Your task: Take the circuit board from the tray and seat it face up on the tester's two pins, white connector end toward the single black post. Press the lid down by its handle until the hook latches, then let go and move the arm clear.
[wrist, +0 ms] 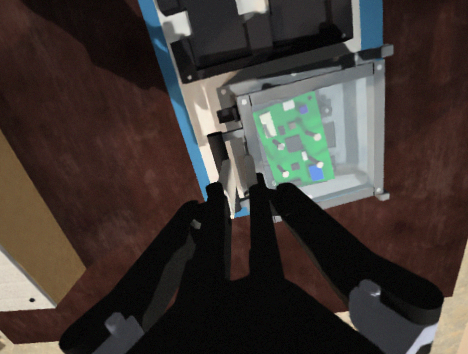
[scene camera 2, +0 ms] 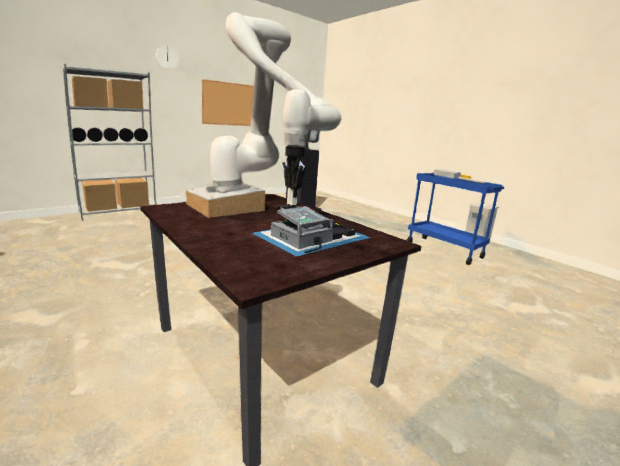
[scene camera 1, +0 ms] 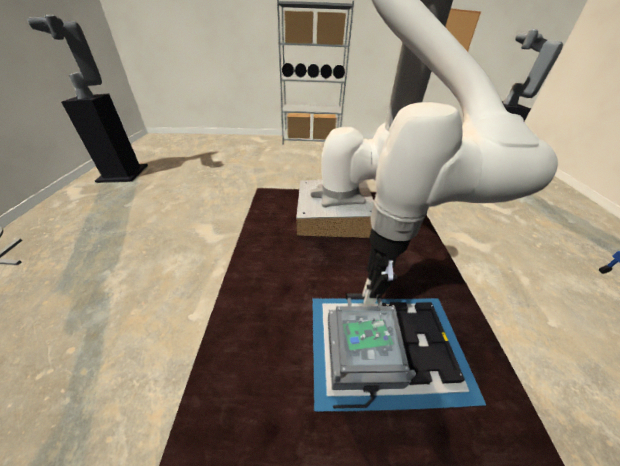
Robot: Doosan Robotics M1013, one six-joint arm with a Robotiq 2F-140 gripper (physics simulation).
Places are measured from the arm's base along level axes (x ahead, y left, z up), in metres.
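Pixels of known places: gripper, fingertip midpoint: [wrist: 240,169] [scene camera 2: 291,204] [scene camera 1: 368,299]; arm's base, link origin: [scene camera 2: 228,188] [scene camera 1: 340,194].
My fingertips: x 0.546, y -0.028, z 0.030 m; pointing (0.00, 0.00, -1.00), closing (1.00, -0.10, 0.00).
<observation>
Ahead of a thing's pixels: the offset from my fingertips to its top centre. "spot": to the spot under its first point. Level surfaces: height alone.
The green circuit board [scene camera 1: 367,336] [wrist: 293,140] lies face up inside the grey tester {spot: dz -0.038, dx +0.159, dy -0.029 m} [scene camera 1: 370,374] [scene camera 2: 300,233], under its clear lid {dz -0.014, dx +0.086, dy -0.013 m} [scene camera 1: 388,350] [wrist: 356,114]. In the scene camera 2 view the lid [scene camera 2: 303,214] looks tilted above the tester body. My gripper [scene camera 1: 369,296] [scene camera 2: 292,192] [wrist: 240,169] is shut with nothing between the fingers. Its tips are at the lid's dark handle {spot: dz -0.006, dx -0.016, dy +0.029 m} [wrist: 216,146], on the tester's side nearest the arm's base. The black tray [scene camera 1: 430,350] [wrist: 180,57] beside the tester holds nothing.
Tester and tray stand on a blue mat {dz -0.127 m} [scene camera 1: 320,350] [scene camera 2: 265,234] [wrist: 177,99] on the dark table {dz -0.129 m} [scene camera 2: 225,261]. The arm's base block [scene camera 1: 332,220] [scene camera 2: 225,201] is behind it. A shelf rack [scene camera 1: 279,75] [scene camera 2: 68,125] and a blue cart [scene camera 2: 458,180] stand off the table.
</observation>
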